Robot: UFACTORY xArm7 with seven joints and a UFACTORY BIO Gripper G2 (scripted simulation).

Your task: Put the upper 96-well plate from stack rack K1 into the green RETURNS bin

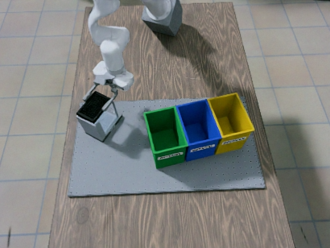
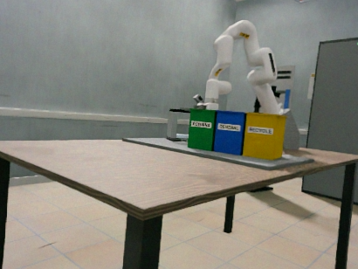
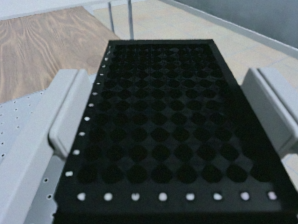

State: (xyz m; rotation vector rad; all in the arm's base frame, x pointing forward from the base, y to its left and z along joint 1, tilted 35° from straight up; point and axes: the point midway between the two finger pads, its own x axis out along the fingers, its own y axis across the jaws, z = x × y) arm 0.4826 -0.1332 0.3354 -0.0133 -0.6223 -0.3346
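The green returns bin lies 90 mm ahead of my hand, 290 mm to the left of it and 90 mm below it. Round my hand: black 96-well plate (20 mm ahead, 10 mm to the right, 10 mm below); then yellow bin (530 mm to the left, 90 mm below); then blue bin (50 mm ahead, 410 mm to the left, 90 mm below).
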